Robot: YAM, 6 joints.
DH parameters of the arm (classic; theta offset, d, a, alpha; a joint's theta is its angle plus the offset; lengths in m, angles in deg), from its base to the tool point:
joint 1: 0 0.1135 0.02 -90
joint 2: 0 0 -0.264 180
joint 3: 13.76 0 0.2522 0
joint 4: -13.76 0 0.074 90
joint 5: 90 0 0 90
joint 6: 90 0.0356 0 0
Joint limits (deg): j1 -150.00..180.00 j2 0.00..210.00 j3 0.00..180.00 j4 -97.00..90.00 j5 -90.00..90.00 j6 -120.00..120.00
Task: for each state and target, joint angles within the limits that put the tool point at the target. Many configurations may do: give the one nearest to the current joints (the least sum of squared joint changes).
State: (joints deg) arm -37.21 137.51 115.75 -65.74 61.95 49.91
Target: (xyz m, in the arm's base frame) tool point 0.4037 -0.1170 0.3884
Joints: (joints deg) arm -11.86 116.28 128.37 -64.48 62.29 49.91
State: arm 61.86 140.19 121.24 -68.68 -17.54 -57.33
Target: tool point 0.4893 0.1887 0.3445
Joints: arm 20.15 134.94 146.06 -45.96 -13.95 -57.33
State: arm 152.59 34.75 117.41 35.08 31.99 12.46
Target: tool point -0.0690 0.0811 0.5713
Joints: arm 142.06 51.60 79.71 25.66 37.22 12.46
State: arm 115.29 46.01 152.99 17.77 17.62 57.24
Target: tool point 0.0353 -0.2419 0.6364
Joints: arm 95.78 39.61 127.30 8.05 17.57 57.24
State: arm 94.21 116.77 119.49 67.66 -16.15 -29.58
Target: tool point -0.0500 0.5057 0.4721
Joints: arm 94.81 133.66 138.92 46.46 -12.00 -29.58
